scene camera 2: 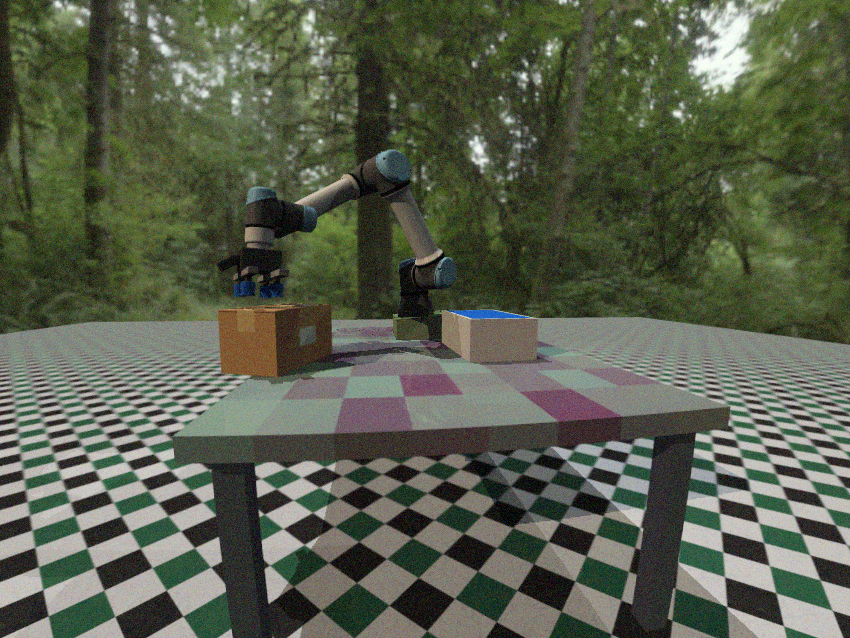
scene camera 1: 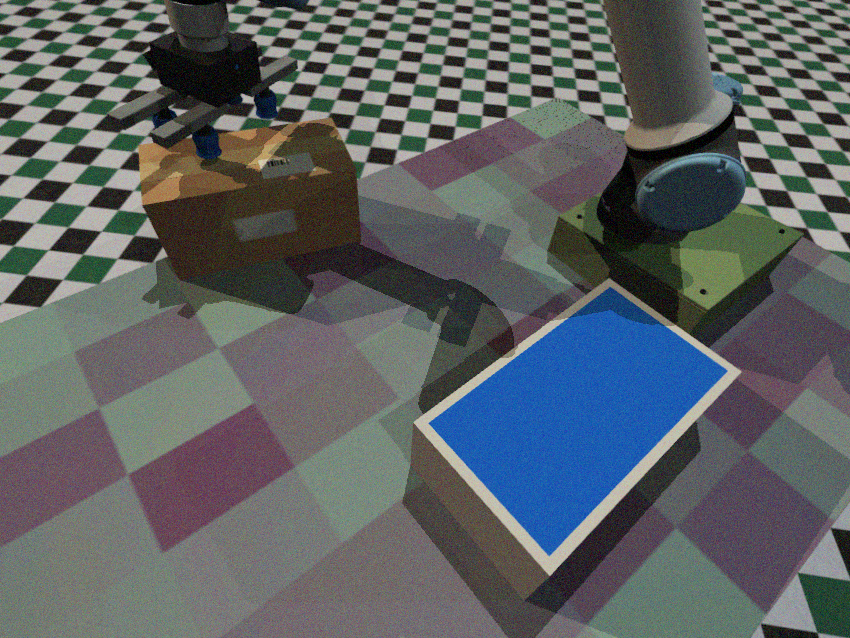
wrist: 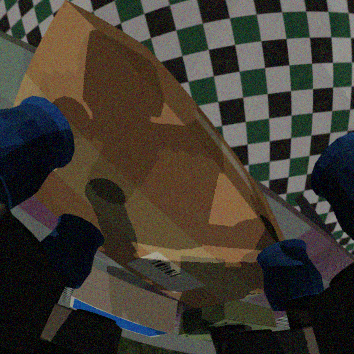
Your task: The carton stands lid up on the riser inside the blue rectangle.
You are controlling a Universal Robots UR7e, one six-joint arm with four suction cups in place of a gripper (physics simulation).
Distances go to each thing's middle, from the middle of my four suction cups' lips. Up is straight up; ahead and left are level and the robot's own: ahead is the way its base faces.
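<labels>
With my suction cup I am 120 mm above the brown carton (scene camera 1: 278, 191) and 60 mm to the right of it. There is a riser (scene camera 1: 529, 456) too, and counting from my suction cup I find it 680 mm to the left, 130 mm below and 30 mm behind.
</labels>
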